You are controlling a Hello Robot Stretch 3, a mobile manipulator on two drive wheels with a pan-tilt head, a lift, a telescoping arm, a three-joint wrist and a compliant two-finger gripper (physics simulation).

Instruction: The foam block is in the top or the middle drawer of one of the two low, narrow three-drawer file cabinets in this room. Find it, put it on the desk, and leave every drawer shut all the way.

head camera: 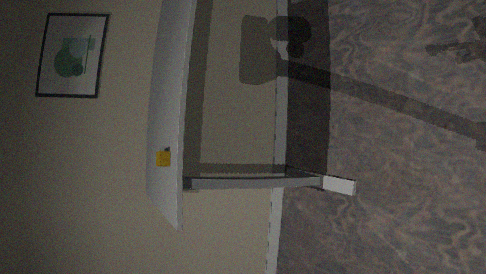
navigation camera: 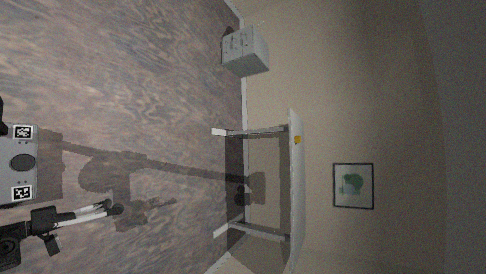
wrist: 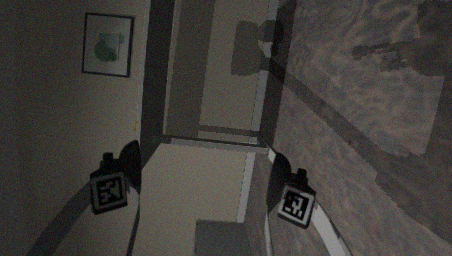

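The foam block point(head camera: 163, 159) point(navigation camera: 297, 140) point(wrist: 135, 126) is a yellow cube resting on the white desk point(head camera: 167, 100) point(navigation camera: 297, 200); a sliver of it shows in the wrist view. One low grey file cabinet point(navigation camera: 245, 52) point(wrist: 222, 237) stands against the wall beyond the desk's end. Its drawer fronts look flush in the navigation view, but they are small and dim. The second cabinet does not show. My gripper point(navigation camera: 112, 206) point(wrist: 206, 165) is open, its fingers wide apart with nothing between them. It is over the floor, away from the desk and block.
Metal desk legs point(head camera: 255, 183) point(navigation camera: 257, 132) point(wrist: 215, 145) reach down to white feet near the wall. A framed picture point(head camera: 72, 55) point(navigation camera: 353, 185) point(wrist: 107, 45) hangs above the desk. My base point(navigation camera: 22, 150) is on the patterned floor, apart from the desk. Shadows fall across floor and wall.
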